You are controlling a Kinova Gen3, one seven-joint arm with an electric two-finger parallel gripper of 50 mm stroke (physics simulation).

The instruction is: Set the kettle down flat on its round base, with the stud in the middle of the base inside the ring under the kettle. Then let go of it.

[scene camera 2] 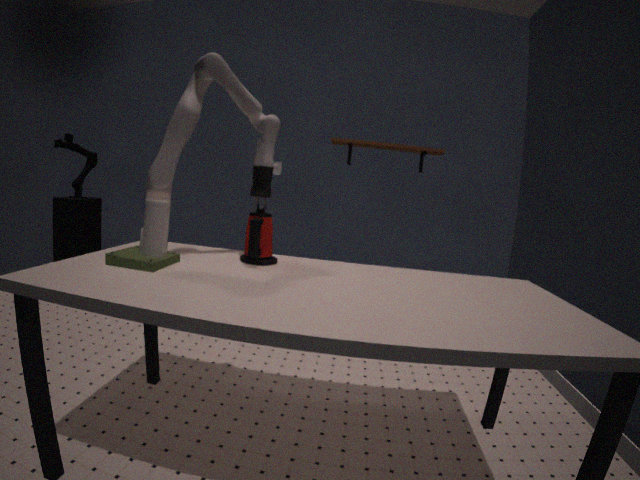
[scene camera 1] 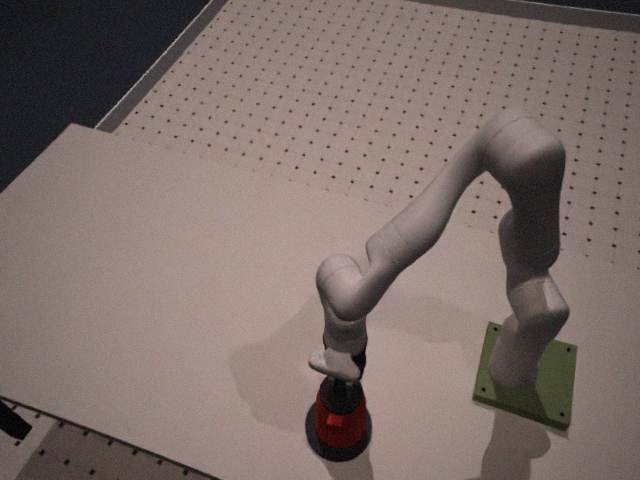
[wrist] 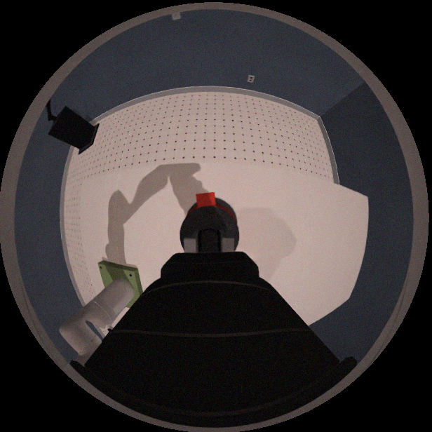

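The red kettle [scene camera 1: 353,429] [scene camera 2: 265,237] [wrist: 212,220] with a dark lid stands upright on the round black base [scene camera 1: 311,432] [scene camera 2: 259,261]. In scene camera 2 no gap shows between the kettle's bottom and the base, and the base's rim shows around it. The stud and the ring are hidden under the kettle, so their fit cannot be seen. My gripper [scene camera 1: 342,385] [scene camera 2: 261,205] [wrist: 209,237] points down over the lid and is shut on the kettle's dark top knob, one finger on each side. The red spout [scene camera 1: 334,419] [wrist: 205,199] faces scene camera 1.
The arm's green mounting plate [scene camera 1: 555,377] [scene camera 2: 129,259] [wrist: 117,271] is on the same white table [scene camera 1: 155,258] [scene camera 2: 413,310] [wrist: 320,240]. A wall shelf [scene camera 2: 387,146] and a black pedestal [scene camera 2: 77,227] [wrist: 72,129] with a dark arm stand beyond the table.
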